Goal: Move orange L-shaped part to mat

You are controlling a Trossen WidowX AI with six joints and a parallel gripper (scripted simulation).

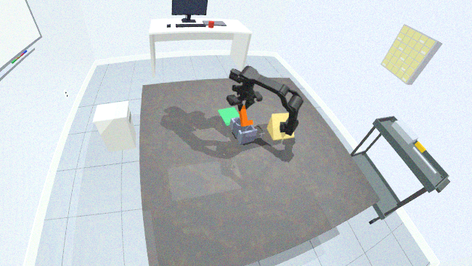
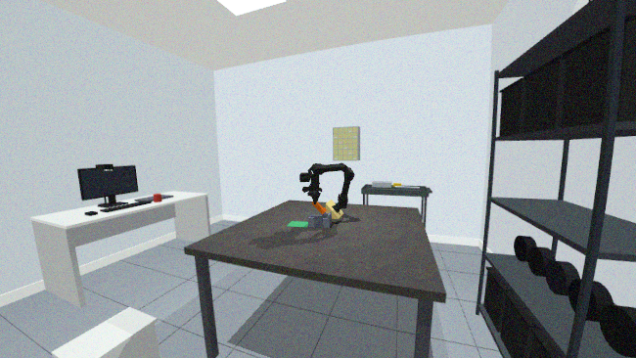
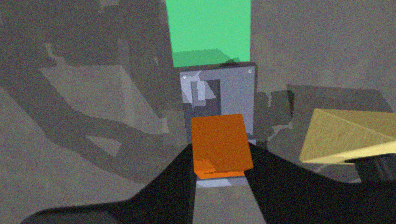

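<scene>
My gripper tip is now 1 cm short of the green mat, 13 cm to the left of it and 17 cm above it. From my gripper tip the other things lie so: orange L-shaped part 2 cm behind, 3 cm to the left, 3 cm below.
</scene>
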